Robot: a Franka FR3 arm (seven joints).
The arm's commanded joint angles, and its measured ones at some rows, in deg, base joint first. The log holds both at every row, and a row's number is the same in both.
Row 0, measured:
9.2 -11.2 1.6 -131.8 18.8 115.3 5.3
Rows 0 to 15, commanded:
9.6 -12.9 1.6 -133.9 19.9 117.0 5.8
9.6 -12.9 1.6 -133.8 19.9 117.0 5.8
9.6 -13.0 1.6 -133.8 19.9 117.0 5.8
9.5 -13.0 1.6 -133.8 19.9 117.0 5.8
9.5 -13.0 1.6 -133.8 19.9 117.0 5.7
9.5 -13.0 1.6 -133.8 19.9 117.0 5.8
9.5 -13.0 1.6 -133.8 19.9 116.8 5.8
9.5 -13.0 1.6 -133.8 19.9 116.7 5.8
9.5 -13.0 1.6 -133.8 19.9 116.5 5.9
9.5 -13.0 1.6 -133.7 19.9 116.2 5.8
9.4 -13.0 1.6 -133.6 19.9 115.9 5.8
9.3 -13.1 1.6 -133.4 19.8 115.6 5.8
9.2 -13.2 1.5 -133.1 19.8 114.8 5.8
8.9 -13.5 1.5 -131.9 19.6 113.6 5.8
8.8 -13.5 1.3 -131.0 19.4 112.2 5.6
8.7 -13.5 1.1 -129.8 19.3 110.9 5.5
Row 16, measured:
8.9 -12.3 0.8 -131.5 18.2 114.6 5.1
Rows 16 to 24, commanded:
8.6 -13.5 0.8 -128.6 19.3 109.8 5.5
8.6 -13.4 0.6 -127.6 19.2 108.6 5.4
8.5 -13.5 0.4 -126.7 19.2 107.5 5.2
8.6 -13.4 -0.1 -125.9 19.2 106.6 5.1
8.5 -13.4 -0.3 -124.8 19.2 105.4 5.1
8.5 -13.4 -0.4 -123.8 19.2 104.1 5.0
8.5 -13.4 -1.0 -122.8 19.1 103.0 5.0
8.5 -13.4 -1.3 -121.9 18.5 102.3 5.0
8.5 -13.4 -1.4 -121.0 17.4 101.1 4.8
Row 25, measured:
8.7 -13.2 -0.8 -124.1 18.2 104.9 5.1
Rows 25 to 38, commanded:
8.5 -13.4 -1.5 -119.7 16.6 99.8 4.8
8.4 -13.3 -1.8 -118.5 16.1 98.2 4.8
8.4 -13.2 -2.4 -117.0 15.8 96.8 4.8
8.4 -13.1 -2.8 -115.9 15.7 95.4 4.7
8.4 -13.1 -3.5 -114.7 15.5 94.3 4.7
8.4 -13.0 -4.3 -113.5 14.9 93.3 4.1
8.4 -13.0 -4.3 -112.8 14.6 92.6 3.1
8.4 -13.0 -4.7 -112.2 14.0 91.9 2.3
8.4 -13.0 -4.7 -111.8 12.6 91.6 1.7
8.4 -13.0 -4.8 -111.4 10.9 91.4 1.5
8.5 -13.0 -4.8 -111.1 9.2 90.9 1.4
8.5 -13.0 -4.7 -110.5 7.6 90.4 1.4
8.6 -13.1 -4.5 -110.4 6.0 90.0 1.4
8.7 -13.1 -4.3 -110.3 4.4 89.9 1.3
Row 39, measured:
8.6 -13.3 -4.8 -112.1 8.5 92.1 2.2
